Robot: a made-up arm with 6 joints. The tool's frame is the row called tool.
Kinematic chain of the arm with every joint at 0, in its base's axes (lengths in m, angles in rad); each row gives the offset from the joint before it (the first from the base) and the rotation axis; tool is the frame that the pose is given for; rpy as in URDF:
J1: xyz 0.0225 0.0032 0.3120 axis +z
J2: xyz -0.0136 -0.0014 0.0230 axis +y
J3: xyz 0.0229 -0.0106 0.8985 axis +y
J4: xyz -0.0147 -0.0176 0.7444 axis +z
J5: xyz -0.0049 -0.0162 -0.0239 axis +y
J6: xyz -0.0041 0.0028 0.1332 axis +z
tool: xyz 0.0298 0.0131 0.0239 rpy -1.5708 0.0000 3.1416
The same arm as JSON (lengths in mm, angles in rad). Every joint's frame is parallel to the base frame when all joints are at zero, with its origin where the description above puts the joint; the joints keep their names.
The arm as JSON. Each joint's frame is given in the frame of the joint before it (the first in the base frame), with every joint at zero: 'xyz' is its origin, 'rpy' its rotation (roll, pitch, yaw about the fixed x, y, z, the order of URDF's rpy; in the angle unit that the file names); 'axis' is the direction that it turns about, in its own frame. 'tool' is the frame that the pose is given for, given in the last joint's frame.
{"units": {"length": "mm", "angle": "rad"}, "joints": [
  {"name": "J1", "type": "revolute", "origin": {"xyz": [22.5, 3.2, 312.0], "rpy": [0.0, 0.0, 0.0]}, "axis": "+z"},
  {"name": "J2", "type": "revolute", "origin": {"xyz": [-13.6, -1.4, 23.0], "rpy": [0.0, 0.0, 0.0]}, "axis": "+y"},
  {"name": "J3", "type": "revolute", "origin": {"xyz": [22.9, -10.6, 898.5], "rpy": [0.0, 0.0, 0.0]}, "axis": "+y"},
  {"name": "J4", "type": "revolute", "origin": {"xyz": [-14.7, -17.6, 744.4], "rpy": [0.0, 0.0, 0.0]}, "axis": "+z"},
  {"name": "J5", "type": "revolute", "origin": {"xyz": [-4.9, -16.2, -23.9], "rpy": [0.0, 0.0, 0.0]}, "axis": "+y"},
  {"name": "J6", "type": "revolute", "origin": {"xyz": [-4.1, 2.8, 133.2], "rpy": [0.0, 0.0, 0.0]}, "axis": "+z"}
], "tool": {"origin": {"xyz": [29.8, 13.1, 23.9], "rpy": [-1.5708, 0.0, -3.1416]}}}

